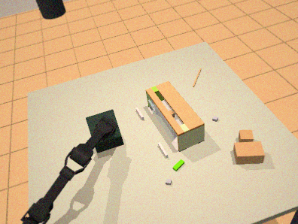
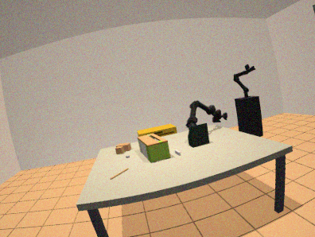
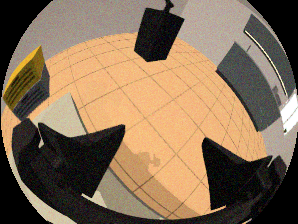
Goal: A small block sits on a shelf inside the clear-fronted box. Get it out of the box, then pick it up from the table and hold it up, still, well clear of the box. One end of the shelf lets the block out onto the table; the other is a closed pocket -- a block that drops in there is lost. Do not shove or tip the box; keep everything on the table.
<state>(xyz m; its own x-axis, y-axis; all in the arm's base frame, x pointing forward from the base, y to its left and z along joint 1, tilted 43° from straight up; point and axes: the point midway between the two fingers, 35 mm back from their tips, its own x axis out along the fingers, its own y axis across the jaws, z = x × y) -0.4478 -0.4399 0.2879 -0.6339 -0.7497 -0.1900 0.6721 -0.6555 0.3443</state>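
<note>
Right now the box is 790 mm ahead of my gripper tip, 540 mm to the left of it and 20 mm above it. Round my gripper tip: green flat piece (760 mm ahead, 270 mm to the left, 40 mm below); then block (800 mm ahead, 530 mm to the left, 40 mm above); then wooden stick (1070 mm ahead, 870 mm to the left, 40 mm below).
</note>
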